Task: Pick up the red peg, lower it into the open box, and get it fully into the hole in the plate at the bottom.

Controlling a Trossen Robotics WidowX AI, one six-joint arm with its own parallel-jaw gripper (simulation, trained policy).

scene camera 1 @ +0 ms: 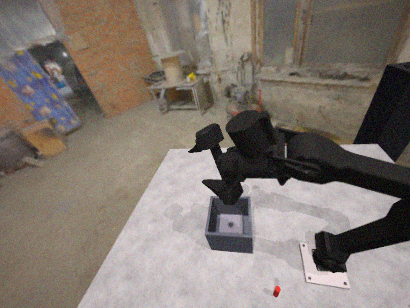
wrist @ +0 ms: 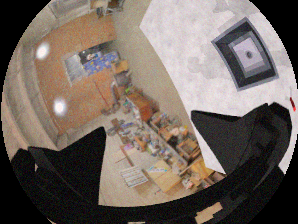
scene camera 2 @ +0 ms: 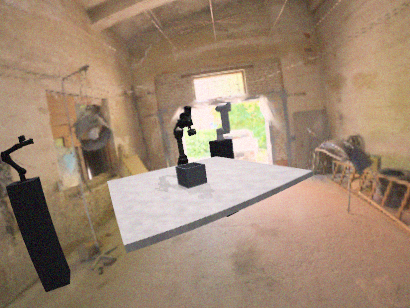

Labels:
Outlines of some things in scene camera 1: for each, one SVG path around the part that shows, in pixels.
My gripper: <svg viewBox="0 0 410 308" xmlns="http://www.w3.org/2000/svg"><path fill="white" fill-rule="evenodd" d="M213 123L196 132L196 145L188 153L210 149L222 180L206 179L202 183L213 191L225 205L232 206L236 204L244 192L240 182L244 182L249 177L244 169L244 156L240 154L236 146L227 149L227 152L222 153L219 143L224 140L220 126Z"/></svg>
A grey box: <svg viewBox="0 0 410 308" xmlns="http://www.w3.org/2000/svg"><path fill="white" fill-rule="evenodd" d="M211 196L205 236L211 250L253 254L251 198L240 196L236 204L231 206L225 205L218 196ZM221 214L243 215L243 234L219 232Z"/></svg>

